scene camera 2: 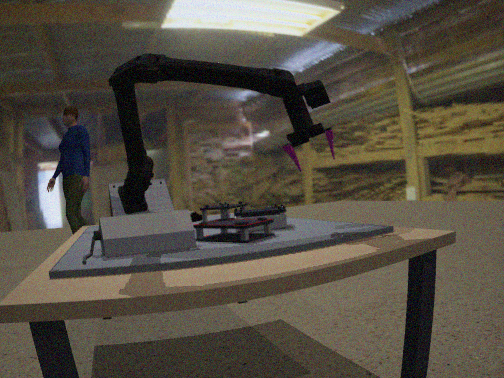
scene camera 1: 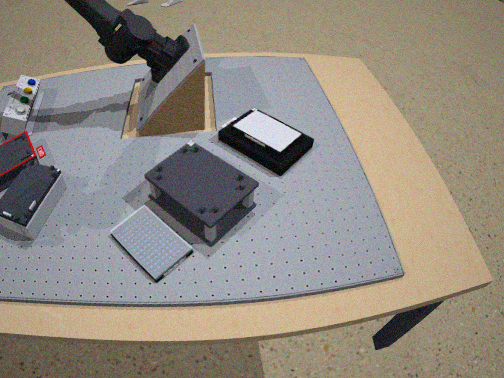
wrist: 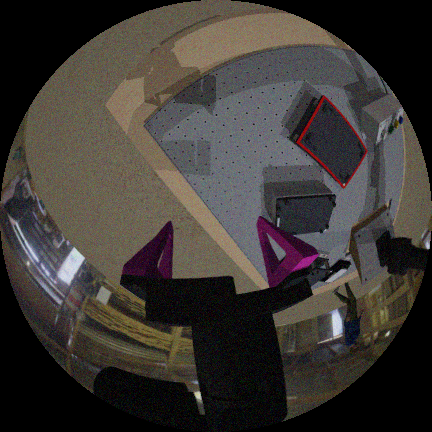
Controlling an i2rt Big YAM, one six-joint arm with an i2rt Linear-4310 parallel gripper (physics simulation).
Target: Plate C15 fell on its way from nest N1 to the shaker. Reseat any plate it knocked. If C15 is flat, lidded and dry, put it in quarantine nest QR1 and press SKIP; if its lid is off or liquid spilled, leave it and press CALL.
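Frame: origin at the arm's base, x ahead, y left, z up, level; millimetres.
Seen in the pictures: gripper, between the fingertips: (scene camera 2: pixel 317 165) (wrist: pixel 215 222); arm's base, origin of its link: (scene camera 2: pixel 132 199) (scene camera 1: pixel 171 59) (wrist: pixel 384 248).
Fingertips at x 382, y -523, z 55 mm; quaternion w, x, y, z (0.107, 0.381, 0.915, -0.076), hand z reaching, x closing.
Pixels of each thing's middle, then the offset from my fingertips to it. "spot": a spot on its surface instead.
- raised dark nest, middle of its body: (scene camera 1: pixel 199 188) (scene camera 2: pixel 224 212) (wrist: pixel 309 274) 20 mm back, 523 mm left, 132 mm down
- red-edged nest QR1, middle of its body: (wrist: pixel 334 143) (scene camera 1: pixel 5 163) (scene camera 2: pixel 233 229) 228 mm back, 73 mm left, 143 mm down
- grey box with a dark top, a spot on its surface: (scene camera 1: pixel 30 192) (wrist: pixel 303 223) spot: 77 mm back, 183 mm left, 111 mm down
- button box, a spot on its surface: (scene camera 1: pixel 22 102) spot: 420 mm back, 95 mm left, 100 mm down
- black block, a spot on its surface: (scene camera 1: pixel 292 156) spot: 68 mm back, 718 mm left, 143 mm down
- white slab, middle of its body: (scene camera 1: pixel 267 132) (wrist: pixel 335 274) 142 mm back, 690 mm left, 136 mm down
A pale plate with a grid of wells (scene camera 1: pixel 151 242) lies flat on the pegboard beside a raised dark nest (scene camera 1: pixel 201 182); its name is unreadable, and I cannot tell whether a clear lid covers it. No spill can be made out around it. The red-edged nest QR1 (scene camera 1: pixel 15 152) (scene camera 2: pixel 232 223) (wrist: pixel 332 142) has a bare dark top. A grey box with a dark top (scene camera 1: pixel 30 192) (wrist: pixel 305 214) stands beside it. The button box (scene camera 1: pixel 22 102) (wrist: pixel 382 117) has blue, yellow, green and white buttons. My gripper (scene camera 2: pixel 317 164) (wrist: pixel 215 222) is open and empty, high above the table's edge.
A black block (scene camera 1: pixel 292 156) with a white slab (scene camera 1: pixel 267 131) on top stands at the back right of the raised nest in scene camera 1. A tilted panel on a wooden wedge (scene camera 1: pixel 177 107) stands by the arm's base. A person in blue (scene camera 2: pixel 75 150) stands behind the table.
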